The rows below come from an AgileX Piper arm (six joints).
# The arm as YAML. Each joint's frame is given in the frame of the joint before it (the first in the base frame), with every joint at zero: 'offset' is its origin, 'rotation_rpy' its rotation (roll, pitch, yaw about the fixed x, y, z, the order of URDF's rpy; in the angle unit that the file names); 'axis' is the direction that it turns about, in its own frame. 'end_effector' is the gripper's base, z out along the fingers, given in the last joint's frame.
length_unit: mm
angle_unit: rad
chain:
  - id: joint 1
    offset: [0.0, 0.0, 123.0]
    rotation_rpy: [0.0, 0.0, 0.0]
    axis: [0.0, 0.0, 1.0]
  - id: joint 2
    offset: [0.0, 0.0, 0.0]
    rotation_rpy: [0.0, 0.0, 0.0]
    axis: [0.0, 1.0, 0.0]
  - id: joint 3
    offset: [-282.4, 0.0, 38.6]
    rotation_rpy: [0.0, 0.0, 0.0]
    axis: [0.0, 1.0, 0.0]
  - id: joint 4
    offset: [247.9, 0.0, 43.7]
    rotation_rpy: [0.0, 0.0, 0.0]
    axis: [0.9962, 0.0, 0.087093]
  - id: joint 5
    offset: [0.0, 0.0, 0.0]
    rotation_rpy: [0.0, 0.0, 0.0]
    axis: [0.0, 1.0, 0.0]
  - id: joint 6
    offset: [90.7, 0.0, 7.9]
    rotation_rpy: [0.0, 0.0, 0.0]
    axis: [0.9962, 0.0, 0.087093]
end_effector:
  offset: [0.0, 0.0, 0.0]
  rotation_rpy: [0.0, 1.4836, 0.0]
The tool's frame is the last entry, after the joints.
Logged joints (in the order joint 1, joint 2, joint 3, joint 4, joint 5, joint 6), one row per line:
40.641, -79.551, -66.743, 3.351, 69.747, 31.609
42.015, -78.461, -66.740, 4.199, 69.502, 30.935
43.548, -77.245, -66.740, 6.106, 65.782, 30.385
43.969, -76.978, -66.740, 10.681, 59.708, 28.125
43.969, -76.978, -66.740, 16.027, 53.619, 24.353
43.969, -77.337, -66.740, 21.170, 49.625, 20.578
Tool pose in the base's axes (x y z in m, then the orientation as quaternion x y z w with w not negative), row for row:
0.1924, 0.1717, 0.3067, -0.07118, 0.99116, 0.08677, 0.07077
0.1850, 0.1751, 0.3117, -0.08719, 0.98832, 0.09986, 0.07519
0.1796, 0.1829, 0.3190, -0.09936, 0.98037, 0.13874, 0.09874
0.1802, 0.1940, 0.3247, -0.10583, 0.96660, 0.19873, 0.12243
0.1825, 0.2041, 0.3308, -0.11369, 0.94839, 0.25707, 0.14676
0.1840, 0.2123, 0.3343, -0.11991, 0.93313, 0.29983, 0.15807
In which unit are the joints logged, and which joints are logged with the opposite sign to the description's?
The joints are logged in degrees. Opposite sign: joint 2.
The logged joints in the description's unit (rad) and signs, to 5 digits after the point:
0.70932, 1.38843, -1.16489, 0.05849, 1.21731, 0.55168
0.73330, 1.36940, -1.16483, 0.07329, 1.21304, 0.53992
0.76006, 1.34818, -1.16483, 0.10657, 1.14811, 0.53032
0.76740, 1.34352, -1.16483, 0.18642, 1.04210, 0.49087
0.76740, 1.34352, -1.16483, 0.27972, 0.93583, 0.42504
0.76740, 1.34979, -1.16483, 0.36949, 0.86612, 0.35915

